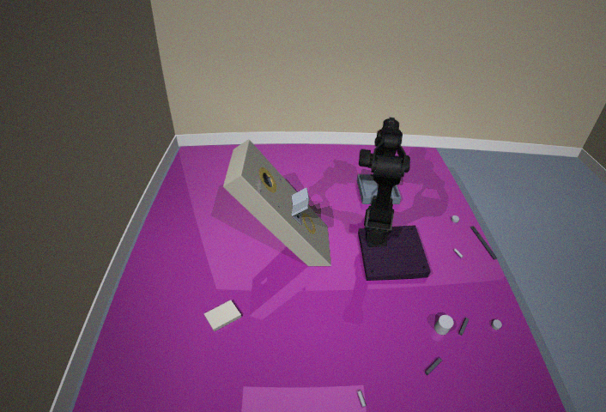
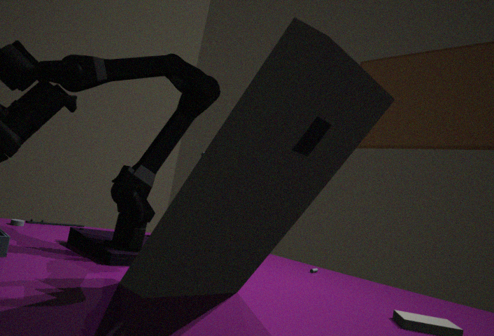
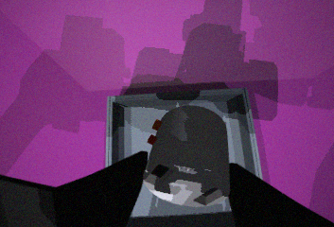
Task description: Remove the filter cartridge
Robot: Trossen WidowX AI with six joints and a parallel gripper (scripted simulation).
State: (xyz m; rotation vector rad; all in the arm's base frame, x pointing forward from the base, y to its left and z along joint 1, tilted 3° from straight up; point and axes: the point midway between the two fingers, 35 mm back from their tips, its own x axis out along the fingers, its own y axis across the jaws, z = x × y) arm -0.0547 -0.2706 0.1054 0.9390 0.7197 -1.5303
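The grey tray is 10 cm below my gripper tip. From my gripper tip the other things lie so: round grey filter cartridge right at my gripper tip; then beige service panel 37 cm ahead, 30 cm to the left, 8 cm above; then white block 58 cm to the left, 52 cm ahead, 10 cm below.
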